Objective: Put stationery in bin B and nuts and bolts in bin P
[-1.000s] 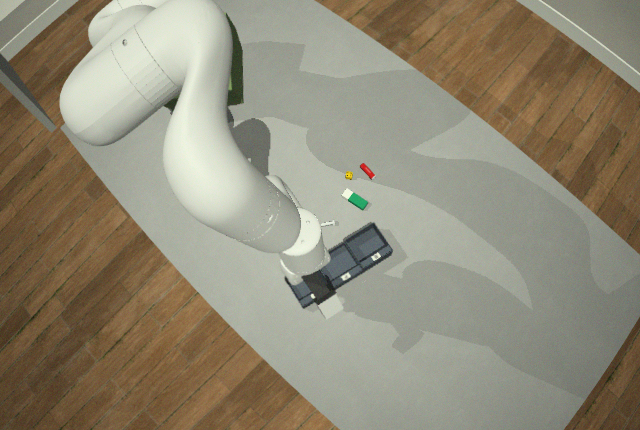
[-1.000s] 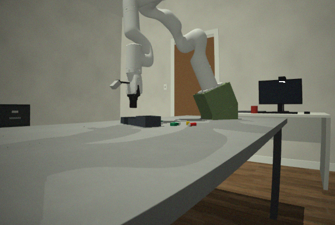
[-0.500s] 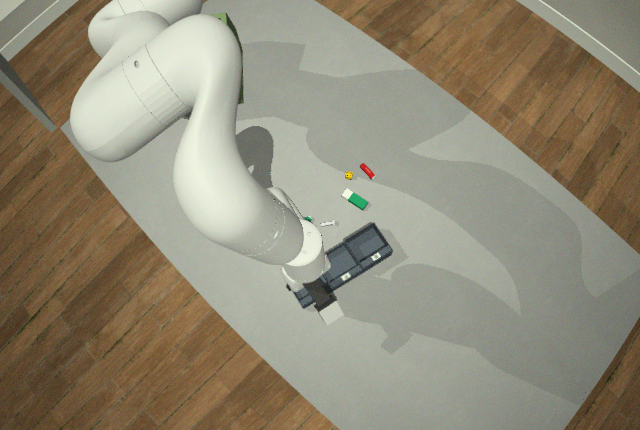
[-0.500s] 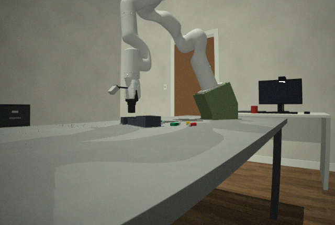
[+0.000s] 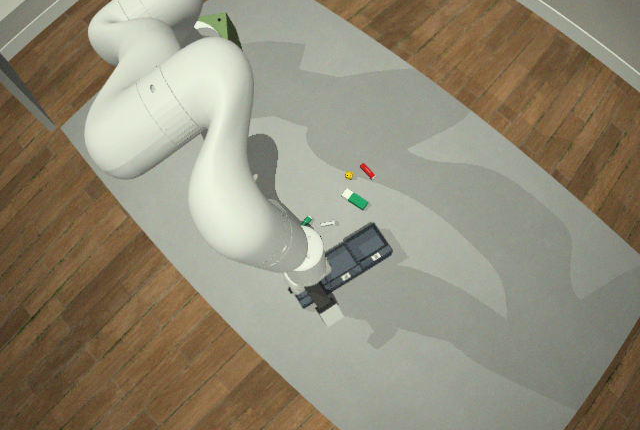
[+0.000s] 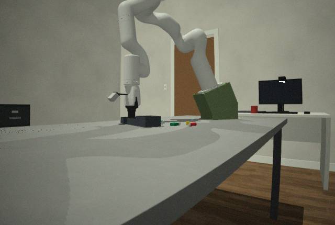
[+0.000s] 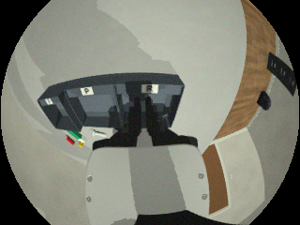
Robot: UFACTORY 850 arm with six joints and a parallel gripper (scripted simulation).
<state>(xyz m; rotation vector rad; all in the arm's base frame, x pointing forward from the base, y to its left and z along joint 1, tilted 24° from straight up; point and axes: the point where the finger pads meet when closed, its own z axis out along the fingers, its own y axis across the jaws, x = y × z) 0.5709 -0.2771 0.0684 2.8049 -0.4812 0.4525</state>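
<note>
Now: the dark bin row 7 cm to the left of my hand, 3 cm ahead of it and 2 cm below it. From my hand the other things lie so: white bolt (15 cm to the left, 5 cm behind, 4 cm below); green cylinder (12 cm to the left, 10 cm behind, 4 cm below); black nut (8 cm to the left, 5 cm behind, 4 cm below).
</note>
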